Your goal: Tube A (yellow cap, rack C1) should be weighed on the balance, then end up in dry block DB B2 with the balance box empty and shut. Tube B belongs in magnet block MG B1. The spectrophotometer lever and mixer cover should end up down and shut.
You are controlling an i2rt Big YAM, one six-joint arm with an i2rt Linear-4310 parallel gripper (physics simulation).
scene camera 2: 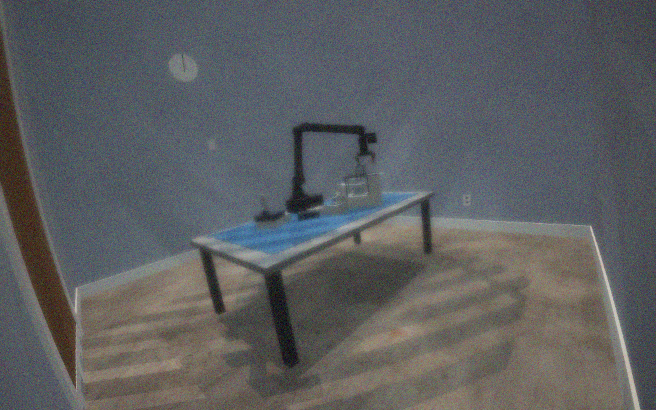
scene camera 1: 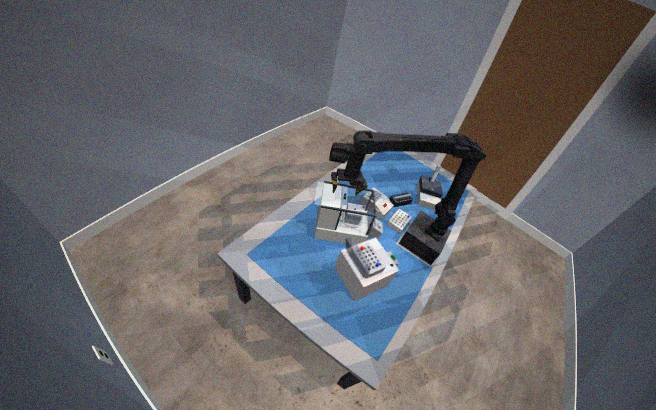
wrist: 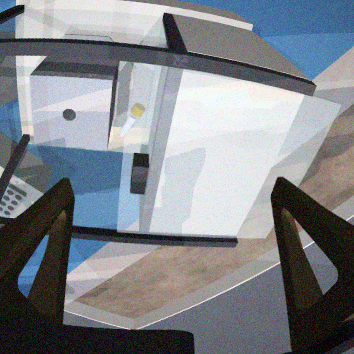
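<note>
My gripper (scene camera 1: pixel 347 187) (wrist: pixel 173 187) is open and empty, above the top of the balance box (scene camera 1: pixel 328 222) (wrist: pixel 215 125). In the wrist view its fingers stand wide apart. Tube A (wrist: pixel 131 120), clear with a yellow cap, lies inside the box beside the square pale pan (wrist: pixel 90 125). The glass panel with a dark handle (wrist: pixel 139 173) shows beside the tube; its top opening over the pan looks uncovered. A purple cap (scene camera 1: pixel 408 216) shows in the white rack (scene camera 1: pixel 399 220). The black magnet block (scene camera 1: pixel 401 199) and the white dry block (scene camera 1: pixel 384 205) stand beyond the rack.
A white device (scene camera 1: pixel 429 198) with a dark top and a pale upright lever (scene camera 1: pixel 436 173) stands at the far right. A large white box (scene camera 1: pixel 352 282) with a grey block carrying a red and a blue spot stands nearer. The arm base (scene camera 1: pixel 416 245) stands at the table's right edge.
</note>
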